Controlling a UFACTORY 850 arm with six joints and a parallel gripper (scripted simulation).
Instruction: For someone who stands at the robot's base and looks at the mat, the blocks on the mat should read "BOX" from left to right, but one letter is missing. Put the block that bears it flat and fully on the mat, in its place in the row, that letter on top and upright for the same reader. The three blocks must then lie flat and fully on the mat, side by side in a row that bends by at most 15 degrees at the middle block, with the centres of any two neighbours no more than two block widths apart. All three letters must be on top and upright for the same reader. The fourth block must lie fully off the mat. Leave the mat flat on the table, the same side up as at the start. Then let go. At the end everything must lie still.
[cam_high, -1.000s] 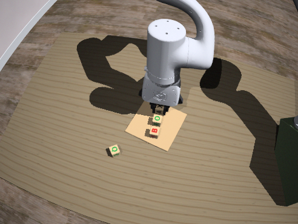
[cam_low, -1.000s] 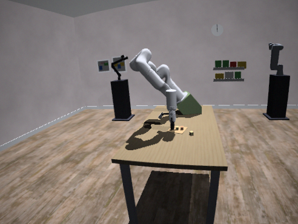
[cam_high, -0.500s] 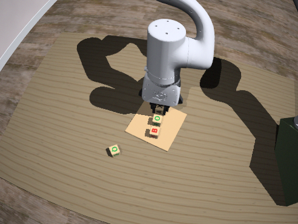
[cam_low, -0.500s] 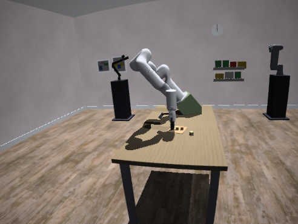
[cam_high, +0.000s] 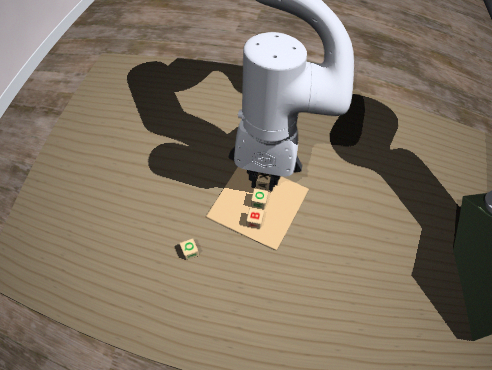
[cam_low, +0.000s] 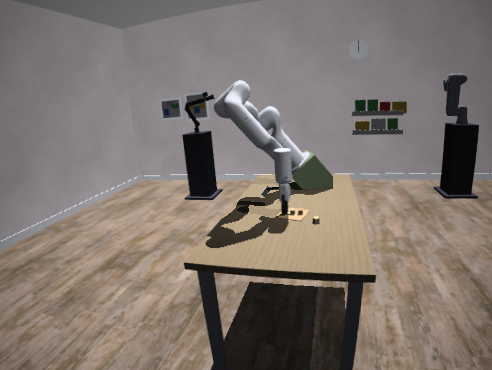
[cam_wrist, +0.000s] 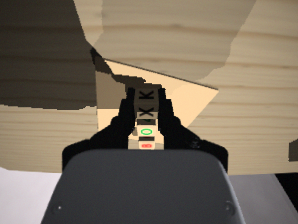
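Now: hand 1 cm above the x block. Round my hand: tan mat (4 cm to the left, 3 cm below); green O block (16 cm to the left, 10 cm ahead, 2 cm below).
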